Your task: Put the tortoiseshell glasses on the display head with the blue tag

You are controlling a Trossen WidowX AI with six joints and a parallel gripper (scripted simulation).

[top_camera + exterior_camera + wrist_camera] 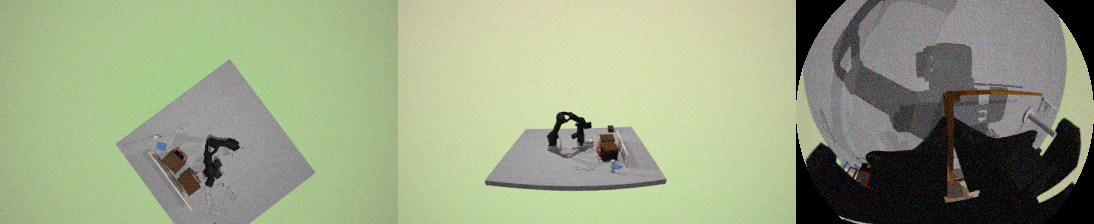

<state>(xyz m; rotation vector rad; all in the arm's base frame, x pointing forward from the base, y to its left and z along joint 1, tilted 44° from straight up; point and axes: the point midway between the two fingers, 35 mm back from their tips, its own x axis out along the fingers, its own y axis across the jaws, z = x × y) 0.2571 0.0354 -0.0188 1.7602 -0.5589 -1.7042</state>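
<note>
Now: gripper tip 70 mm short of the white block and 80 mm to the right of it. From my gripper tip the other things lie so: blue tag: 300 mm ahead, 370 mm to the right, 20 mm below; white panel: 360 mm ahead, 90 mm to the right, 30 mm above; display head: 210 mm ahead, 30 mm above.
</note>
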